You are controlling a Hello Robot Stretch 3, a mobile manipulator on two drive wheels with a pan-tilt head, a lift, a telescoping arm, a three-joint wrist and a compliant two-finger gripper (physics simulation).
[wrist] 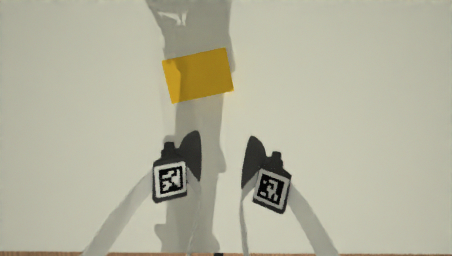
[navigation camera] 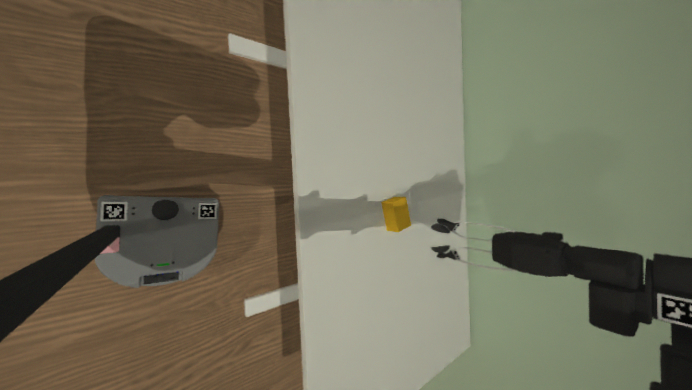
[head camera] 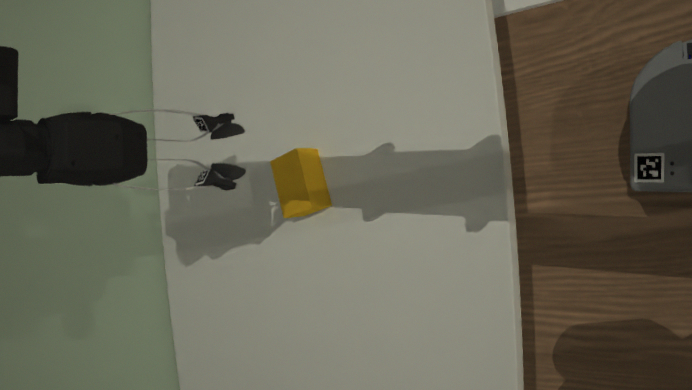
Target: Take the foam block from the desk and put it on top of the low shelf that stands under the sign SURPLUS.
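Where they show: gripper, fingertip midpoint: (navigation camera: 432,236) (head camera: 240,151); robot's base at its link origin: (navigation camera: 165,208).
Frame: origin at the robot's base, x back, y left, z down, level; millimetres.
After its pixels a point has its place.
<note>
The foam block (head camera: 302,182) @[x -18, y -531, z -765 mm] (navigation camera: 396,215) @[x -17, y -531, z -766 mm] (wrist: 200,76) is a yellow-orange box lying on the white desk (head camera: 400,300) @[x -180, y -394, z -720 mm] (navigation camera: 375,100) @[x -351, y -479, z -721 mm] (wrist: 360,75). My gripper (head camera: 229,151) @[x 22, y -491, z -912 mm] (navigation camera: 444,240) @[x 22, y -491, z -912 mm] (wrist: 222,151) @[x 22, y -491, z -912 mm] is open and empty, with its two dark fingertips apart. In the head camera view it hangs to the left of the block, and in the wrist view the block lies ahead of the fingertips, a little to the left. The low shelf and the sign SURPLUS do not show in these views.
A green wall (head camera: 75,225) @[x -100, y -1023, z -906 mm] (navigation camera: 575,100) @[x -382, y -997, z -1054 mm] runs along the desk's far edge. My grey wheeled base (head camera: 665,115) @[x 108, y -97, z -160 mm] (navigation camera: 160,240) @[x 104, y 10, z -160 mm] stands on the wooden floor (head camera: 600,240) @[x -177, y -256, z 0 mm] (navigation camera: 40,150) @[x -190, y 327, z 0 mm] on the other side. White desk legs (navigation camera: 255,50) show under the near edge. Arm shadows fall across the desk.
</note>
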